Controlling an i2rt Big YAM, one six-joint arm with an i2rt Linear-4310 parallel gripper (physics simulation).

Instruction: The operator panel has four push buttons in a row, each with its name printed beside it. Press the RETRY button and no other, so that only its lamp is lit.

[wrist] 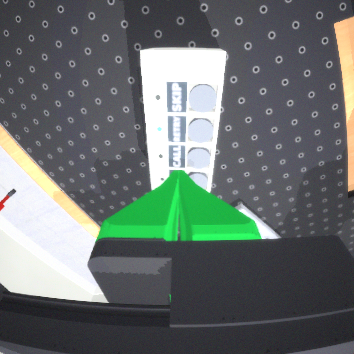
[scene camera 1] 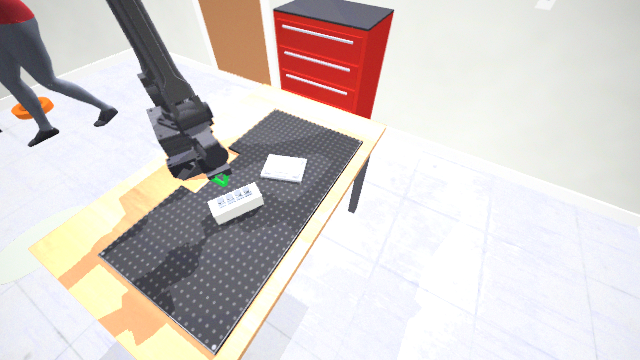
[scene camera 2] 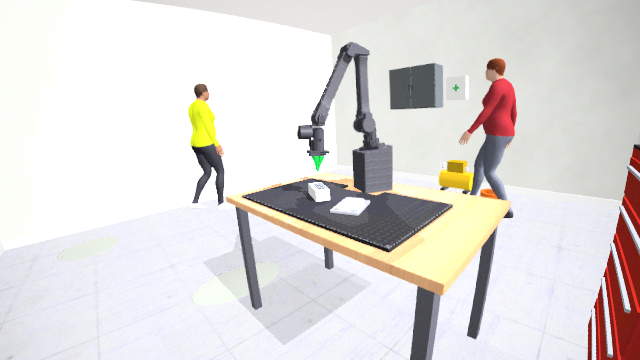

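Seen in the pictures: gripper, fingertip midpoint: (wrist: 178, 177) (scene camera 1: 224, 185) (scene camera 2: 317, 170); arm's base, origin of the base link: (scene camera 2: 372, 148).
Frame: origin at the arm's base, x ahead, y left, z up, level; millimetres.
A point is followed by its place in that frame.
Observation:
The white operator panel (scene camera 1: 239, 210) {x 308, y -182, z -184 mm} (scene camera 2: 320, 195) {x 345, y -101, z -182 mm} (wrist: 183, 65) {x 238, y -212, z -158 mm} lies on the black perforated mat (scene camera 1: 200, 280) {x 313, y -417, z -211 mm} (scene camera 2: 400, 225) {x 448, y 321, z -211 mm} (wrist: 280, 100) {x 178, y -117, z -211 mm}. In the wrist view, the round grey SKIP button (wrist: 202, 97) {x 241, y -182, z -155 mm}, RETRY button (wrist: 201, 130) {x 259, y -158, z -155 mm} and CALL button (wrist: 199, 157) {x 277, y -135, z -155 mm} show beside their labels. The fourth button (wrist: 199, 179) {x 293, y -112, z -155 mm} is partly hidden by the fingers, and its name is hidden. The RETRY lamp (wrist: 159, 129) {x 291, y -182, z -157 mm} glows cyan; the SKIP lamp (wrist: 158, 97) {x 271, y -205, z -157 mm}, CALL lamp (wrist: 160, 156) {x 310, y -158, z -157 mm} and fourth lamp (wrist: 162, 179) {x 328, y -135, z -157 mm} are dark. My gripper (scene camera 1: 223, 184) {x 273, y -165, z -83 mm} (scene camera 2: 318, 169) {x 273, y -165, z -83 mm} (wrist: 178, 177) {x 273, y -165, z -83 mm} is shut and empty, above the panel and apart from it.
A flat white box (scene camera 1: 284, 168) {x 370, y 50, z -186 mm} (scene camera 2: 350, 206) {x 413, y 99, z -184 mm} (wrist: 262, 223) lies on the mat near the panel. The arm's base block (scene camera 2: 372, 168) {x 73, y 34, z -95 mm} stands at the table's back edge. A red drawer cabinet (scene camera 1: 320, 60) stands beyond the table. Two people (scene camera 2: 202, 125) (scene camera 2: 499, 110) are in the room.

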